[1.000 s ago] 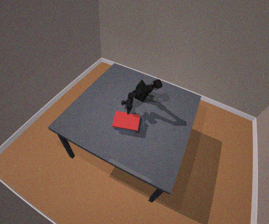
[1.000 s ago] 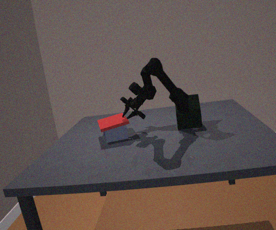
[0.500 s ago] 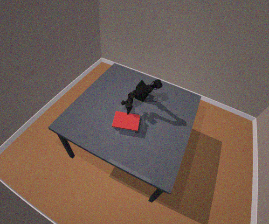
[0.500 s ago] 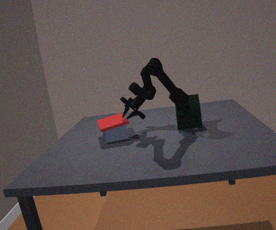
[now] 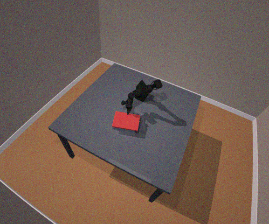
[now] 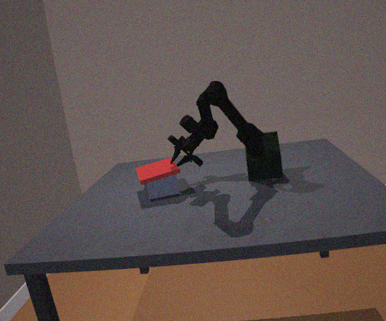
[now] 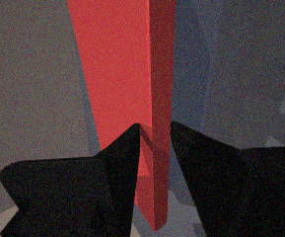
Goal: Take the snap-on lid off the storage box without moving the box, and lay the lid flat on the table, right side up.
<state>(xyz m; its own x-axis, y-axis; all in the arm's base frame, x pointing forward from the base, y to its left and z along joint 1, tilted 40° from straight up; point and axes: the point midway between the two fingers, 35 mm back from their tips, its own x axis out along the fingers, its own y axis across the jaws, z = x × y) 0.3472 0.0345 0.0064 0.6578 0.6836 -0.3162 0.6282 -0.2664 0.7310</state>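
Right now my gripper tip is 70 mm short of the red lid and 30 mm to the right of it. Round my gripper tip: storage box 60 mm ahead, 30 mm to the left, 50 mm below.
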